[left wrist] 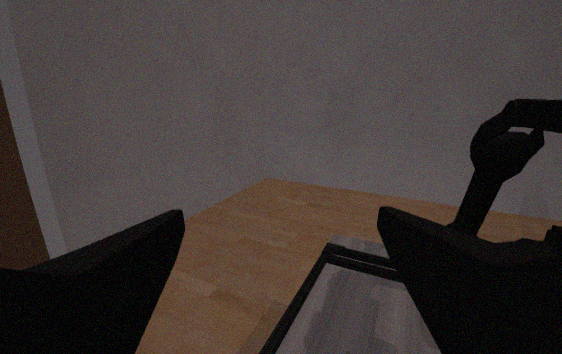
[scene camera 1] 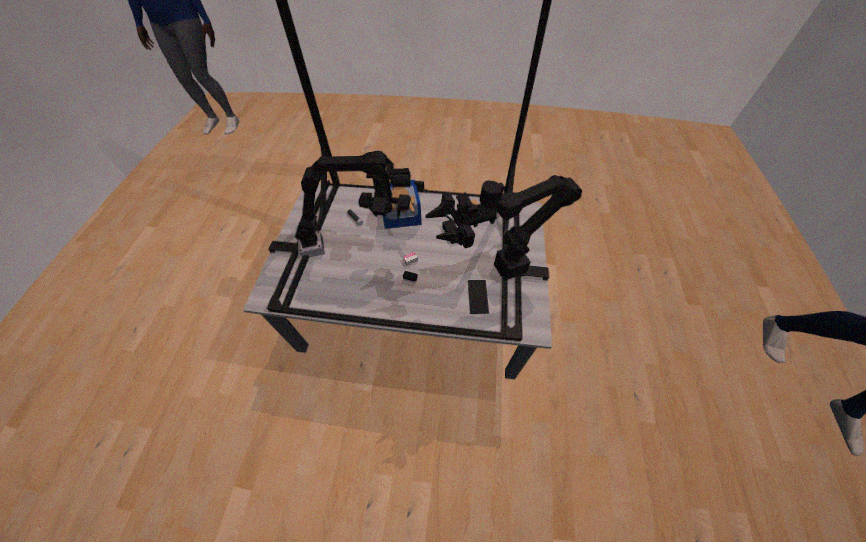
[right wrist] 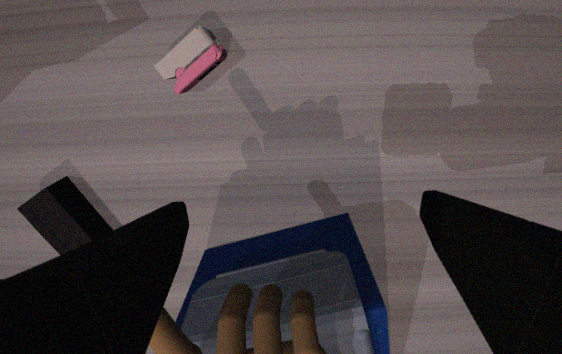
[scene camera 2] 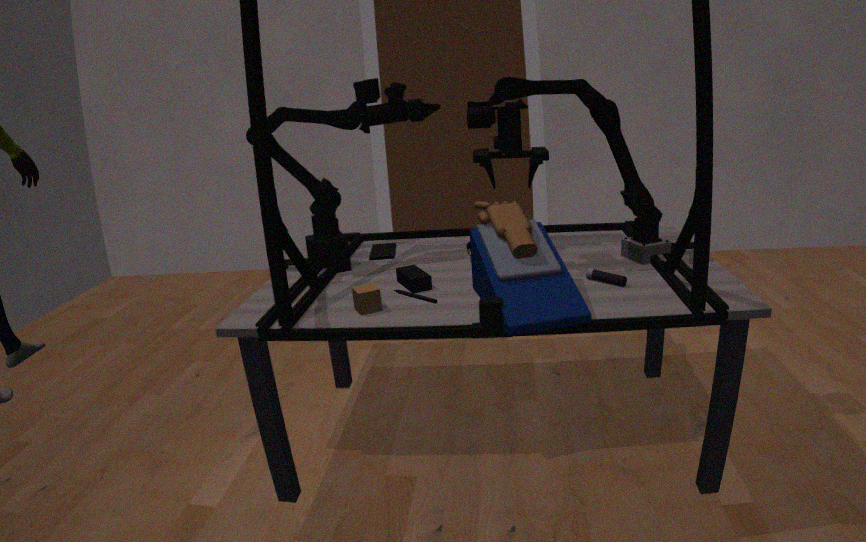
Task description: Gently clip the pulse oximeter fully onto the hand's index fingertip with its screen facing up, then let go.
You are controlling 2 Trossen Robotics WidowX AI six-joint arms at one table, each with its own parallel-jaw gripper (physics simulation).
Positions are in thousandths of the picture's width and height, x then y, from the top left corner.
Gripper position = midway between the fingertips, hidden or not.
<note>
My left gripper (scene camera 1: 497,418) is open, holding nothing. My right gripper (scene camera 2: 592,348) is open, holding nothing. Also in view: a pulse oximeter (right wrist: 355,148). The table carries a tan cube (scene camera 2: 424,551).
My left gripper shows as well in the left wrist view (left wrist: 503,617) and in scene camera 2 (scene camera 2: 501,196). My right gripper shows as well in scene camera 1 (scene camera 1: 447,401) and in the right wrist view (right wrist: 542,589). The left wrist view misses the pulse oximeter: it is out of frame. The left wrist view misses the tan cube: it is out of frame.
</note>
